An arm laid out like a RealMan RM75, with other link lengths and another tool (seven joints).
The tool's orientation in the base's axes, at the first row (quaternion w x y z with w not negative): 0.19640, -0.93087, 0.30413, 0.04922
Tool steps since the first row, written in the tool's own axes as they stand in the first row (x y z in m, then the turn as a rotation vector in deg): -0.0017, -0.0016, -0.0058, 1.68, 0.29, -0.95; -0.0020, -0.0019, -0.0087, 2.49, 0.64, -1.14; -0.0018, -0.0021, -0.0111, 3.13, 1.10, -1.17; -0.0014, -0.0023, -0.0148, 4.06, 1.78, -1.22; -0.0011, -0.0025, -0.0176, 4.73, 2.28, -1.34; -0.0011, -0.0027, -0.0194, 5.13, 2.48, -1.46; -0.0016, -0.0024, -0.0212, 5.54, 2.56, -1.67
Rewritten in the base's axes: -0.0006, -0.0002, 0.0062, 1.16, -1.51, 0.42; -0.0007, -0.0009, 0.0090, 1.61, -2.28, 0.31; -0.0005, -0.0019, 0.0113, 1.86, -2.99, 0.04; -0.0002, -0.0034, 0.0147, 2.21, -4.02, -0.33; 0.0001, -0.0045, 0.0172, 2.46, -4.80, -0.53; 0.0001, -0.0051, 0.0189, 2.66, -5.21, -0.58; -0.0005, -0.0057, 0.0206, 2.94, -5.58, -0.50
